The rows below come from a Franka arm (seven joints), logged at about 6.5 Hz.
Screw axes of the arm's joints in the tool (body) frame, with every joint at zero. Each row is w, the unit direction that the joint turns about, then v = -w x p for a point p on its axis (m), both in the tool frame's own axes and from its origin. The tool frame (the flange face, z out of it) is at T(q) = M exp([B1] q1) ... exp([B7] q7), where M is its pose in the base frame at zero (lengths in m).
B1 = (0, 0, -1, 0, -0.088, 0)
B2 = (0, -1, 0, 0.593, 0, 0.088)
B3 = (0, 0, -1, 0, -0.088, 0)
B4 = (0, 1, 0, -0.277, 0, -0.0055)
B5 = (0, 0, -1, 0, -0.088, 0)
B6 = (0, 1, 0, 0.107, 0, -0.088)
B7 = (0, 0, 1, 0, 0, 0)
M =
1 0 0 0.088
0 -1 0 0
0 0 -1 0.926
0 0 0 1
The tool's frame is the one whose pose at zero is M.
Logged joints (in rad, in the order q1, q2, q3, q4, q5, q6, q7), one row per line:
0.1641, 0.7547, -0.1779, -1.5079, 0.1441, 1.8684, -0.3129
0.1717, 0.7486, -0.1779, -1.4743, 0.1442, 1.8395, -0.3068
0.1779, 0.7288, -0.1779, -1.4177, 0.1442, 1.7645, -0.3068
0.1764, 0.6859, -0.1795, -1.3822, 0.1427, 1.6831, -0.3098
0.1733, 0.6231, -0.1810, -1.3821, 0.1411, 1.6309, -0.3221
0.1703, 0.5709, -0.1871, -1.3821, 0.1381, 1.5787, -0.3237
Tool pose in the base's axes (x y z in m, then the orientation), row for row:
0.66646, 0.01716, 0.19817, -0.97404, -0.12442, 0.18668, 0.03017
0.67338, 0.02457, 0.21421, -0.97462, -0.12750, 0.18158, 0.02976
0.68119, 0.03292, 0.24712, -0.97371, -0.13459, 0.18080, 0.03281
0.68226, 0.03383, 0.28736, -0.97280, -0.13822, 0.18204, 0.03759
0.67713, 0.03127, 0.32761, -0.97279, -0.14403, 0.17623, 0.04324
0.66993, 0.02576, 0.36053, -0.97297, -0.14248, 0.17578, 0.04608
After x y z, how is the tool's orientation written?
As a quaternion, x y z w.
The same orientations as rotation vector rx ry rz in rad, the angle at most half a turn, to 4 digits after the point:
-3.0026, -0.3835, 0.5755
-3.0052, -0.3931, 0.5599
-2.9967, -0.4142, 0.5564
-2.9851, -0.4241, 0.5586
-2.9748, -0.4404, 0.5389
-2.9701, -0.4349, 0.5366

